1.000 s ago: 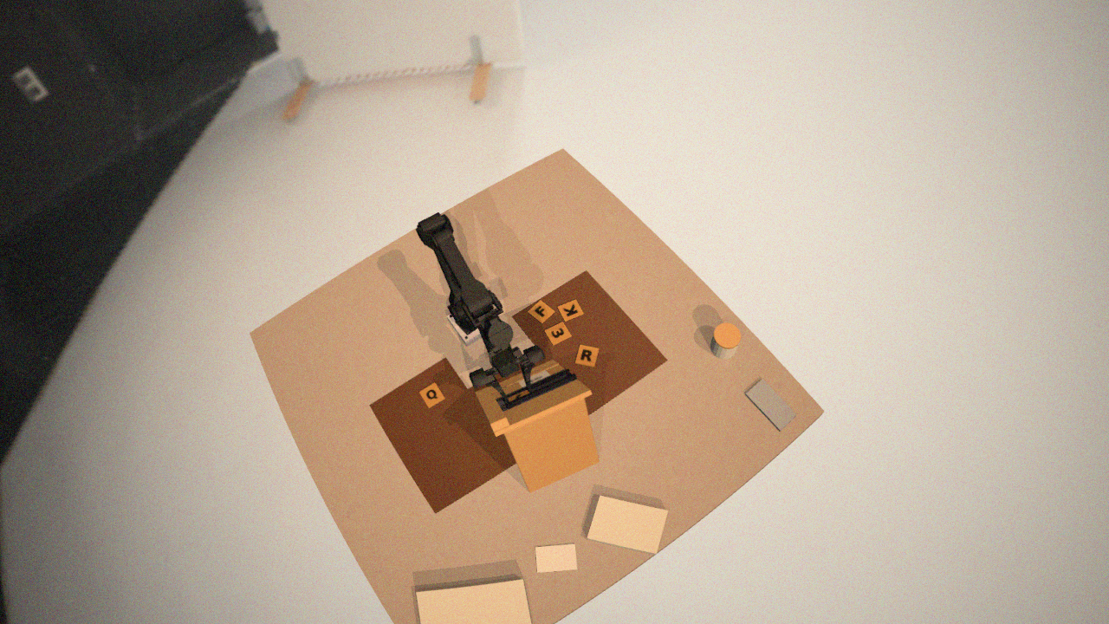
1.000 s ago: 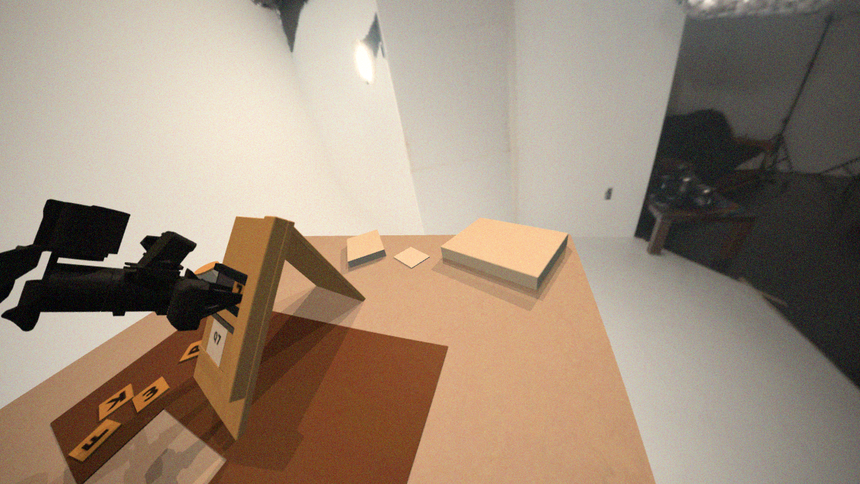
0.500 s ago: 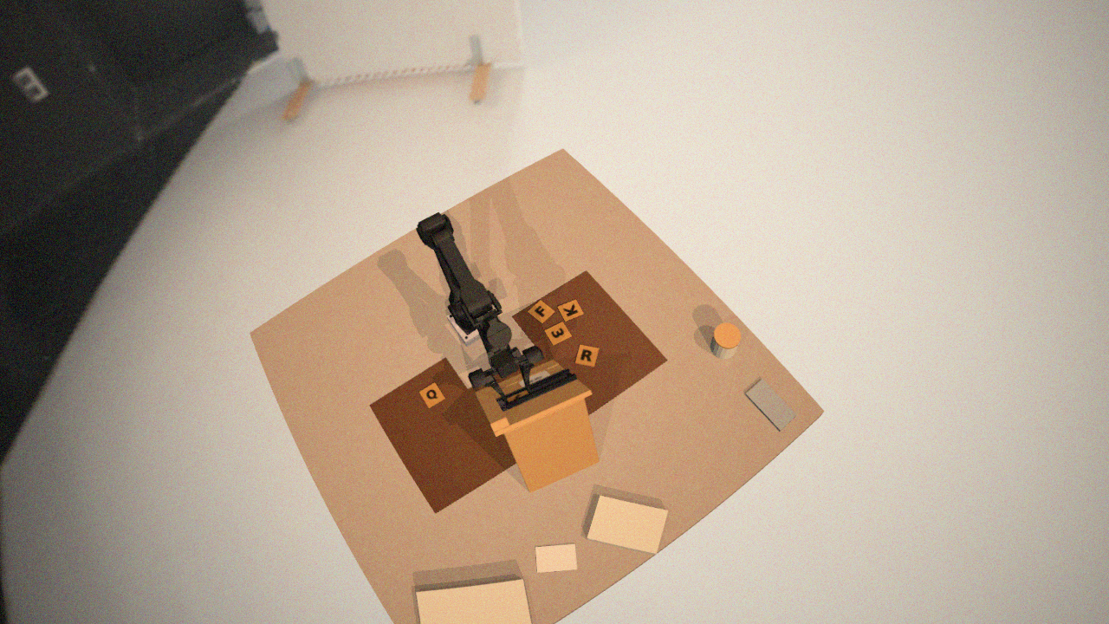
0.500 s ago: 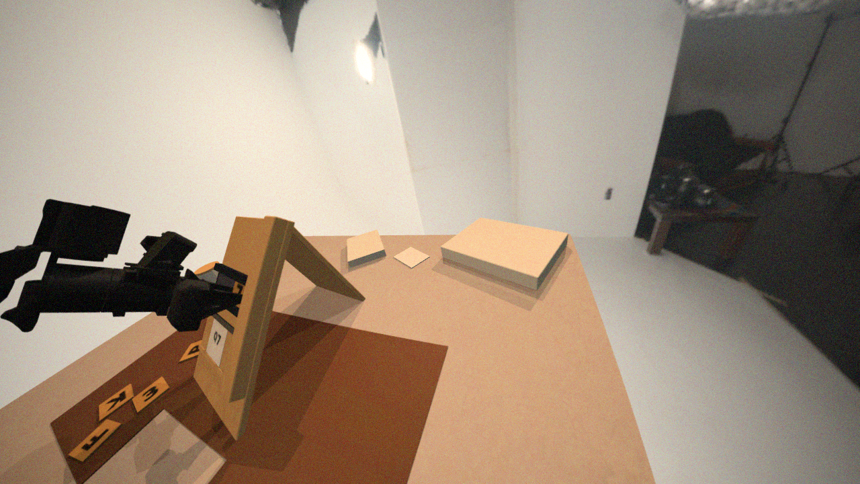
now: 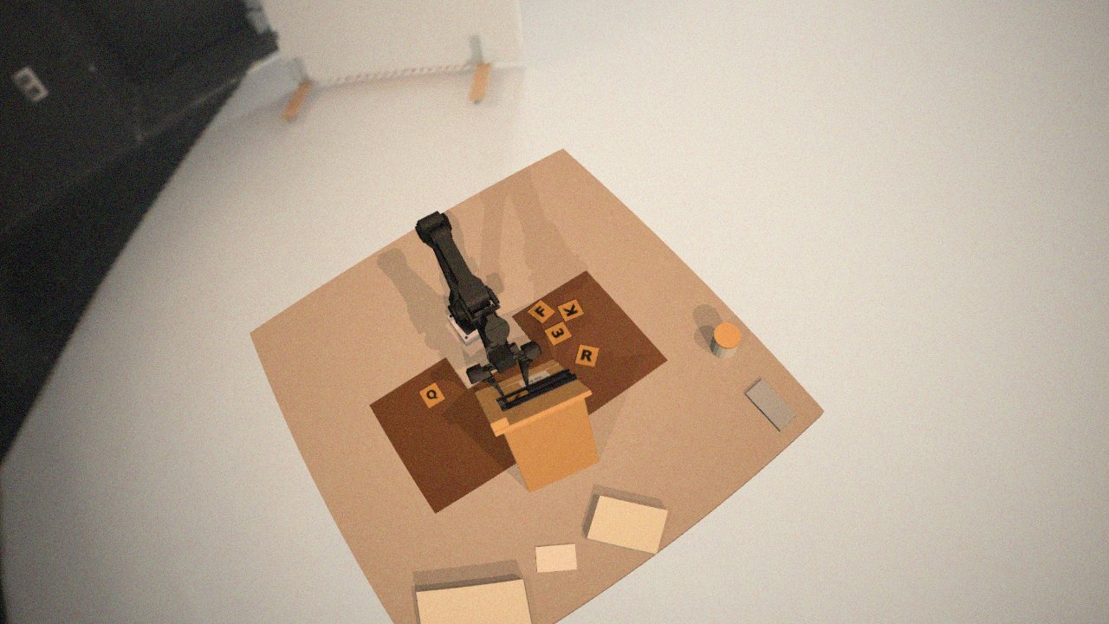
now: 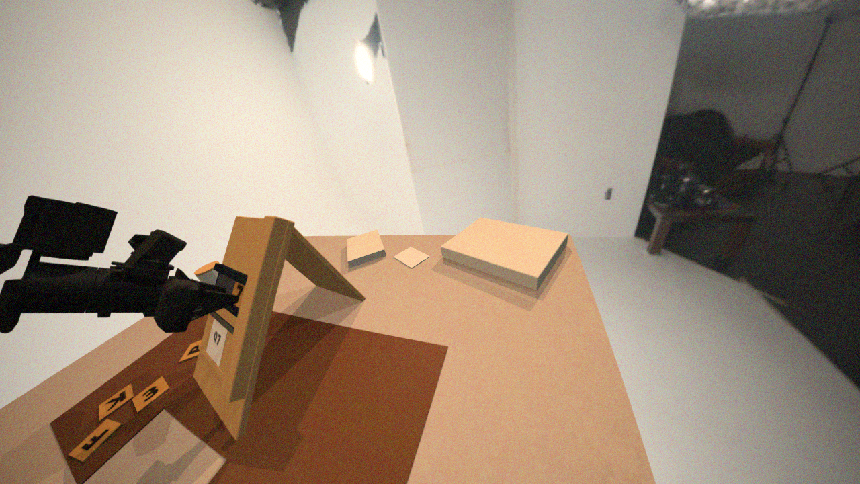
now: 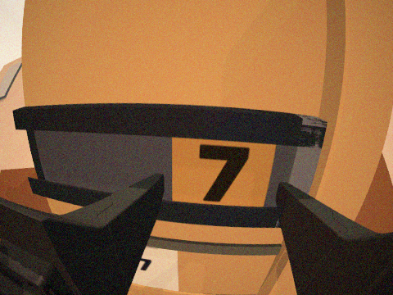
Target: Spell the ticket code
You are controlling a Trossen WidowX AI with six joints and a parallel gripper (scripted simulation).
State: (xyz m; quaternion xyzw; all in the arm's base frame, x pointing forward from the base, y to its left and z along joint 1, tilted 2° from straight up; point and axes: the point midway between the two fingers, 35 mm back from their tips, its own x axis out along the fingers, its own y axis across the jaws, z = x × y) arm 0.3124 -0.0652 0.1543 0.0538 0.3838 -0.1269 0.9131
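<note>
My gripper tip is 90 mm above the white ticket, 80 mm to the right of it and 40 mm past it. From my gripper tip the other things lie so: large box: 460 mm to the right, 370 mm ahead, 150 mm below; then small card: 360 mm ahead, 190 mm to the right, 170 mm below; then grey block: 530 mm to the left, 450 mm ahead, 160 mm below.
</note>
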